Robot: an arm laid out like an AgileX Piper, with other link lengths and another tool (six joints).
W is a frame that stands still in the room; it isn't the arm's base.
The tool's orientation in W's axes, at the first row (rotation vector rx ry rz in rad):
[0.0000 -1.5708 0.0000]
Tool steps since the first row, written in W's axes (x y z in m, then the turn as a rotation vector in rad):
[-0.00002 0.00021 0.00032 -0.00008 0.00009 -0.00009]
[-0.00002 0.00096 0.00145 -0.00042 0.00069 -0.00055]
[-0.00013 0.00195 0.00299 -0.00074 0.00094 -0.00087]
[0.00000 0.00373 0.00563 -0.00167 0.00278 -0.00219]
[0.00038 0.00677 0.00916 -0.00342 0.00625 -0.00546]
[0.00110 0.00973 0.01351 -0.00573 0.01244 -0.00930]
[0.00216 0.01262 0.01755 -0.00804 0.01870 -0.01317]
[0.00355 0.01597 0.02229 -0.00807 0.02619 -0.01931]
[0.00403 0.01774 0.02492 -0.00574 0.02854 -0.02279]
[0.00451 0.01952 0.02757 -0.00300 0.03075 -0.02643]
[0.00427 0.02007 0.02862 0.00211 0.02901 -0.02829]
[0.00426 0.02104 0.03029 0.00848 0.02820 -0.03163]
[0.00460 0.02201 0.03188 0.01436 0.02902 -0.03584]
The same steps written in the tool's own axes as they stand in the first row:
[0.00032 0.00021 0.00002 -0.00009 0.00009 0.00008]
[0.00145 0.00096 0.00002 -0.00055 0.00069 0.00042]
[0.00299 0.00195 0.00013 -0.00087 0.00094 0.00074]
[0.00563 0.00373 0.00000 -0.00219 0.00278 0.00167]
[0.00916 0.00677 -0.00038 -0.00546 0.00625 0.00342]
[0.01351 0.00973 -0.00110 -0.00930 0.01244 0.00573]
[0.01755 0.01262 -0.00216 -0.01317 0.01870 0.00804]
[0.02229 0.01597 -0.00355 -0.01931 0.02619 0.00807]
[0.02492 0.01774 -0.00403 -0.02279 0.02854 0.00574]
[0.02757 0.01952 -0.00451 -0.02643 0.03075 0.00300]
[0.02862 0.02007 -0.00427 -0.02829 0.02901 -0.00211]
[0.03029 0.02104 -0.00426 -0.03163 0.02820 -0.00848]
[0.03188 0.02201 -0.00460 -0.03584 0.02902 -0.01436]

